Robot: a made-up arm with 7 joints. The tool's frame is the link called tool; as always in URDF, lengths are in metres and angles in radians.
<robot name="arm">
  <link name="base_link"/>
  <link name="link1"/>
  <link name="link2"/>
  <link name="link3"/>
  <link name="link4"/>
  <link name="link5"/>
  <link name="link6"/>
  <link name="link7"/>
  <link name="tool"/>
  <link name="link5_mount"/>
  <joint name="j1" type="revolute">
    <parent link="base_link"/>
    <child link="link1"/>
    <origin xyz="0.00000 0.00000 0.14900" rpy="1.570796 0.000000 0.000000"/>
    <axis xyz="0 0 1"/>
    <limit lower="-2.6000" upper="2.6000"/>
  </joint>
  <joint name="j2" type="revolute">
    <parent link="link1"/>
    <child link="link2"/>
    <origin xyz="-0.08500 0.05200 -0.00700" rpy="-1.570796 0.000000 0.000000"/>
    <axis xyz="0 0 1"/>
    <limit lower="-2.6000" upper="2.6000"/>
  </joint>
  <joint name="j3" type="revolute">
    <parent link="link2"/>
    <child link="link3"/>
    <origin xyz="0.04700 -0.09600 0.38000" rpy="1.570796 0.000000 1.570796"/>
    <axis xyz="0 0 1"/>
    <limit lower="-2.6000" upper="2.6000"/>
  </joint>
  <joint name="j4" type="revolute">
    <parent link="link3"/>
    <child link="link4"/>
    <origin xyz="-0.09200 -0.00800 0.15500" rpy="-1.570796 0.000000 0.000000"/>
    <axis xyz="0 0 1"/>
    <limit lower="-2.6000" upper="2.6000"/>
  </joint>
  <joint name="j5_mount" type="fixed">
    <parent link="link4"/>
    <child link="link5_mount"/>
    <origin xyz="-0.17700 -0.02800 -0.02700"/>
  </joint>
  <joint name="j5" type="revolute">
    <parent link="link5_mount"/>
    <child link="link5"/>
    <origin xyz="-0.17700 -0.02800 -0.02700" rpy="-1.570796 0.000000 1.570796"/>
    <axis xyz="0 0 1"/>
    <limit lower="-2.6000" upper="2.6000"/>
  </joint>
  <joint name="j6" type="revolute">
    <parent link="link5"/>
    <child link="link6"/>
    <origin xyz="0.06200 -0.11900 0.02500" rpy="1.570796 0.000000 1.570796"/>
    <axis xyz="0 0 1"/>
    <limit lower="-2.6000" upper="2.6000"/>
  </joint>
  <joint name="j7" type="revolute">
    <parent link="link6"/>
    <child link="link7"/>
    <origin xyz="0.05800 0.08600 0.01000" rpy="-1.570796 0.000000 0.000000"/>
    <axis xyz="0 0 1"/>
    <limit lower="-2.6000" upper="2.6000"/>
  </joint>
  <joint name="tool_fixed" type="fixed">
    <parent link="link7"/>
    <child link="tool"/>
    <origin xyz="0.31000 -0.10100 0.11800" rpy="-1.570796 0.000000 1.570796"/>
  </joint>
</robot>
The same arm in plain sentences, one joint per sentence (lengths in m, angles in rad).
The arm has seven revolute joints in a row. What follows holds with every joint at zero, and every direction is one of the base frame's. Joint 1 is mounted 0.149 m along +z from the base frame's origin and rotates about -y, from -2.6 to 2.6 rad. Joint 2 is mounted 0.085 m along -x and 0.007 m along +y and 0.052 m along +z from joint 1 and rotates about +z, from -2.6 to 2.6 rad. Joint 3 is mounted 0.047 m along +x and 0.096 m along -y and 0.38 m along +z from joint 2 and rotates about +x, from -2.6 to 2.6 rad. Joint 4 is mounted 0.155 m along +x and 0.092 m along -y and 0.008 m along -z from joint 3 and rotates about +z, from -2.6 to 2.6 rad. Joint 5 is mounted 0.056 m along +x and 0.354 m along -y and 0.054 m along -z from joint 4 and rotates about -y, from -2.6 to 2.6 rad. Joint 6 is mounted 0.062 m along -x and 0.025 m along -y and 0.119 m along +z from joint 5 and rotates about -x, from -2.6 to 2.6 rad. Joint 7 is mounted 0.01 m along -x and 0.086 m along -y and 0.058 m along -z from joint 6 and rotates about -y, from -2.6 to 2.6 rad. The tool frame, which is the frame that the pose is given for, is mounted 0.101 m along -x and 0.118 m along -y and 0.31 m along -z from joint 7; its axes are the base frame's turned by roll 0, pitch 0 and yaw 0 rad (as in URDF: about the fixed x, then y, then z).
